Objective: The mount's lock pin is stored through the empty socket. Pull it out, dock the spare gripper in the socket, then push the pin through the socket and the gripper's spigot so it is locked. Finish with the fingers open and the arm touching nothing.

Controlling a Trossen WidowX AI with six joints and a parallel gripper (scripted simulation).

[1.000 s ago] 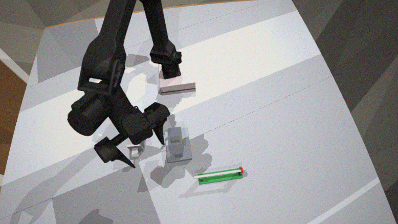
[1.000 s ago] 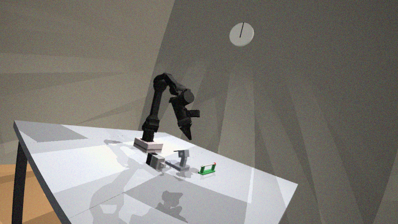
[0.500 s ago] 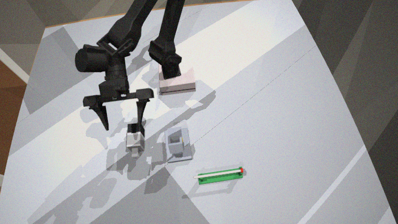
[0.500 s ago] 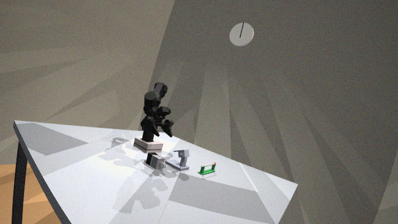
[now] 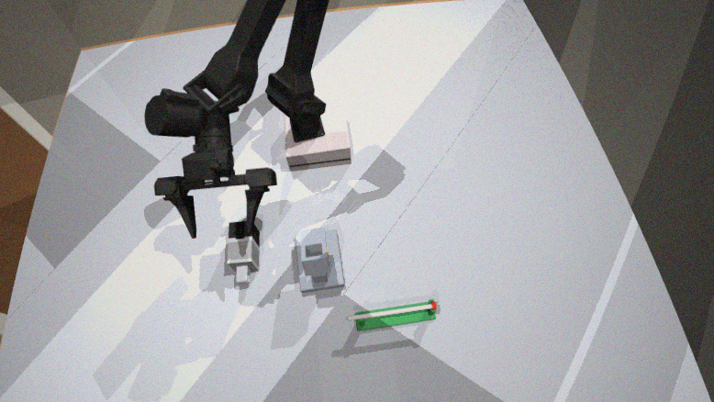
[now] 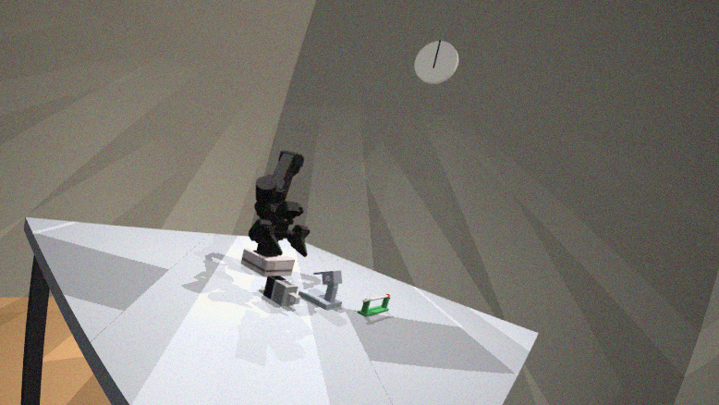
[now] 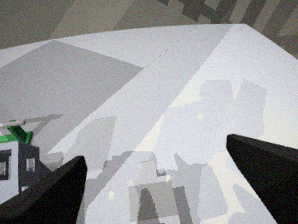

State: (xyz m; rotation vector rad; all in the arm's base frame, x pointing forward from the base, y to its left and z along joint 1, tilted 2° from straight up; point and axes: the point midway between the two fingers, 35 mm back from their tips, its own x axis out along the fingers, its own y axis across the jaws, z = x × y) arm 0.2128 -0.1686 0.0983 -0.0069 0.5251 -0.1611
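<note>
My gripper tip is now 110 mm above the spare gripper, 10 mm to the right of it and 10 mm past it. Also, from my gripper tip: green cradle 250 mm to the left, 170 mm ahead, 110 mm below; then grey mount 140 mm to the left, 90 mm below, 40 mm ahead.
</note>
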